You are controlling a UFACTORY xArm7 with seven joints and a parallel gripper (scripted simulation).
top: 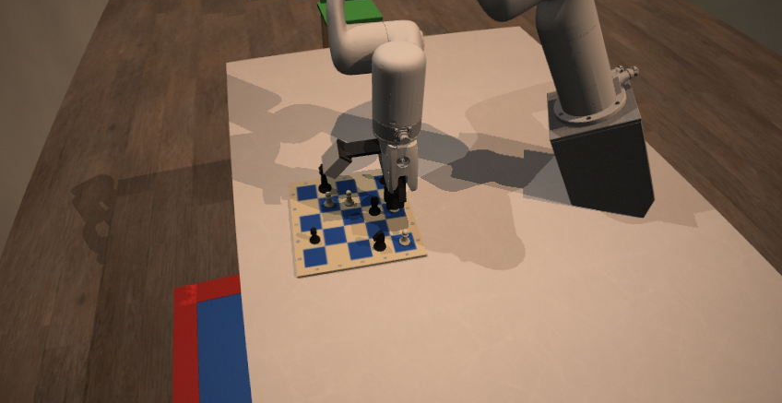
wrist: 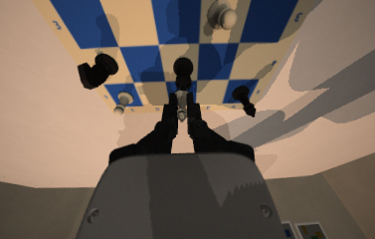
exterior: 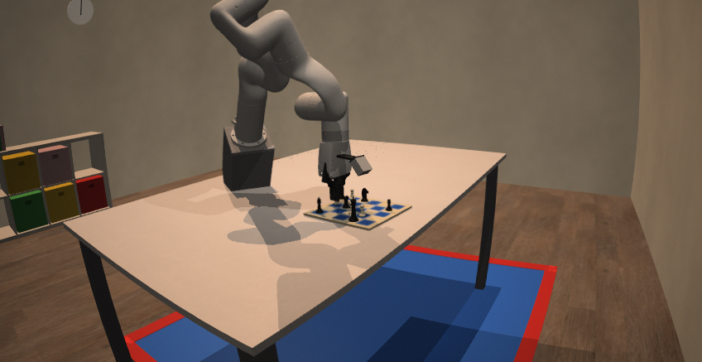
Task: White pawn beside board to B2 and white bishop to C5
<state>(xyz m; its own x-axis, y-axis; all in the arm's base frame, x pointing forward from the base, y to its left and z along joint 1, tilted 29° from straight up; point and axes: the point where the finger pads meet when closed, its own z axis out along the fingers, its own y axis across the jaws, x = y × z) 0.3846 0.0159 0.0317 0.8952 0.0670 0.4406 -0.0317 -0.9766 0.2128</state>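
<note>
My hand is 1 cm above the white bishop. Round my hand: black pawn: 15 cm ahead, 4 cm to the left, 2 cm below; chessboard: 8 cm ahead, 4 cm below; tall black piece: 11 cm ahead, 8 cm to the right, 1 cm below.
</note>
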